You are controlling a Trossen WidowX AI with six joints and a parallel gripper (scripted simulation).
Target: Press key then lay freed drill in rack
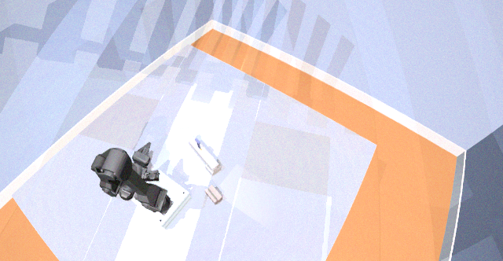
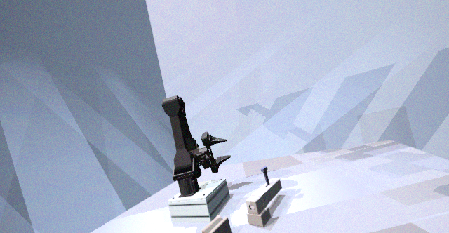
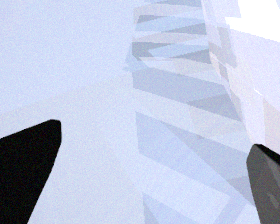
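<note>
Right now the blue key is 150 mm ahead of my gripper tip, 120 mm to the right of it and 110 mm below it. The rest, counted from my gripper tip: rack (280 mm to the right, 170 mm below, 20 mm ahead); then pale drill cylinder (170 mm to the right, 140 mm below, 140 mm ahead); then block (150 mm to the right, 150 mm below, 140 mm ahead).
</note>
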